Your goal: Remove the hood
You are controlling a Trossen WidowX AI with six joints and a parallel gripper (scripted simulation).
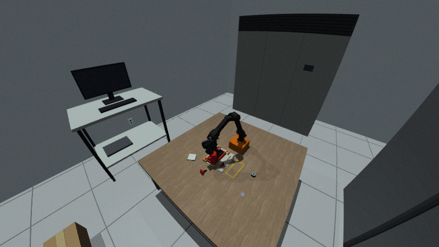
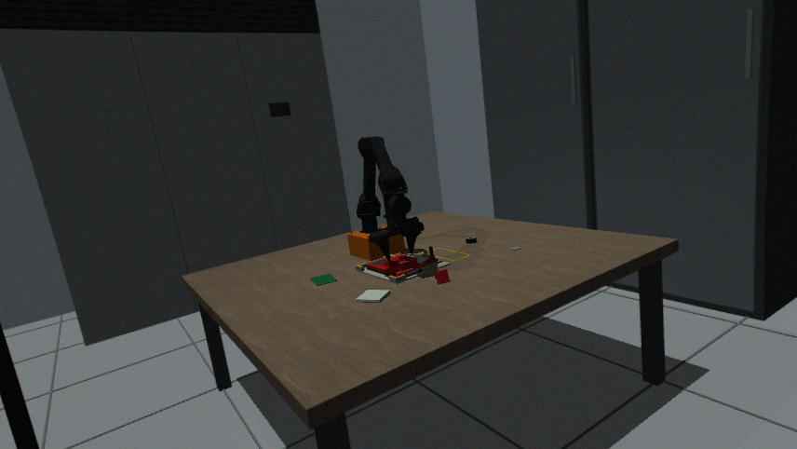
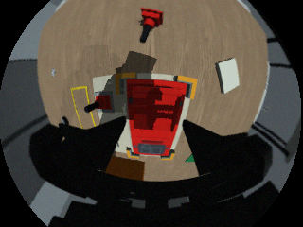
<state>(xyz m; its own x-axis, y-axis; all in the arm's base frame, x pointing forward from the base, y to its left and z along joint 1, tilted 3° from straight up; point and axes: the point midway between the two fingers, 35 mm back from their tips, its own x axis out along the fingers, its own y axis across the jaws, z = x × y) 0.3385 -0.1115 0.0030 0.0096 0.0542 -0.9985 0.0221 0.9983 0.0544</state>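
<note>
Right now the red hood is 2 cm below my gripper tip. From my gripper tip the other things lie so: green plate: 20 cm behind, 19 cm to the right, 6 cm below; then black wheel: 6 cm behind, 39 cm to the left, 5 cm below; then white plate: 10 cm ahead, 19 cm to the right, 5 cm below.
</note>
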